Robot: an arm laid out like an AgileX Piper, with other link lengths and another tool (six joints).
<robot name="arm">
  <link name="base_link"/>
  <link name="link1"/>
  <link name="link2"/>
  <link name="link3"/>
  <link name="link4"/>
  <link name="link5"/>
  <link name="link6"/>
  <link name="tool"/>
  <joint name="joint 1" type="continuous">
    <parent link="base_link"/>
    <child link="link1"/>
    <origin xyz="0 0 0.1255"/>
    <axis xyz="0 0 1"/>
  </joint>
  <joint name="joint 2" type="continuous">
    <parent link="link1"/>
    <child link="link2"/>
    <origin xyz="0 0 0"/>
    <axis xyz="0 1 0"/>
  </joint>
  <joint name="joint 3" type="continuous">
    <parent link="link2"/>
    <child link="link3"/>
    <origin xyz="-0.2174 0 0.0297"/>
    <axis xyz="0 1 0"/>
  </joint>
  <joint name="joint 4" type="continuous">
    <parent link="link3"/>
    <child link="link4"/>
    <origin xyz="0.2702 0 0.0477"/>
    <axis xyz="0.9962 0 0.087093"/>
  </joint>
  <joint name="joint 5" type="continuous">
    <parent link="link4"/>
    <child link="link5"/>
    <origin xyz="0 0 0"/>
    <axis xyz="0 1 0"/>
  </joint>
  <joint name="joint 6" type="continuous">
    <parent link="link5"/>
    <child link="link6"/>
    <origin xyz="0.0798 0 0.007"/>
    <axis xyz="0.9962 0 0.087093"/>
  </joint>
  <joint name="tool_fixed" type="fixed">
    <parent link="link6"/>
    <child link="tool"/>
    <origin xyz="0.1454 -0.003 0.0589" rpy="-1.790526 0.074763 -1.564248"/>
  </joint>
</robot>
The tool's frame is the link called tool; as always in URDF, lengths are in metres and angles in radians. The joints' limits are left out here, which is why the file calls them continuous.
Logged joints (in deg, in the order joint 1, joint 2, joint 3, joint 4, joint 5, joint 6), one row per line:
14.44 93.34 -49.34 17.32 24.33 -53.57
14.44 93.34 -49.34 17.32 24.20 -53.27
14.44 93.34 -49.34 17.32 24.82 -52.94
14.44 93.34 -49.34 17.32 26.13 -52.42
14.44 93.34 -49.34 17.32 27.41 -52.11
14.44 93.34 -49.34 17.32 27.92 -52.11
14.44 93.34 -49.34 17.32 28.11 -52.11
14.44 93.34 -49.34 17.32 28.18 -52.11
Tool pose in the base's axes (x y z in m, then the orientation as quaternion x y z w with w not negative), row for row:
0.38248 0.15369 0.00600 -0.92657 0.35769 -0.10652 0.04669
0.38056 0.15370 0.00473 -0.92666 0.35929 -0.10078 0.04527
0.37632 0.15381 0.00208 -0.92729 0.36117 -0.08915 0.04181
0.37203 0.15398 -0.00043 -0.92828 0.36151 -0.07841 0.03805
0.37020 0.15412 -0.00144 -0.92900 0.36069 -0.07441 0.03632
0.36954 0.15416 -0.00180 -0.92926 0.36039 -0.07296 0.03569
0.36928 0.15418 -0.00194 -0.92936 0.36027 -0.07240 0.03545
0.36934 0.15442 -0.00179 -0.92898 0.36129 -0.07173 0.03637
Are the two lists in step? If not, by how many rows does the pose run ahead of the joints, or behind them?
The pose runs 1 row ahead of the joints: the pose in row i belongs to the joints in row i + 1.
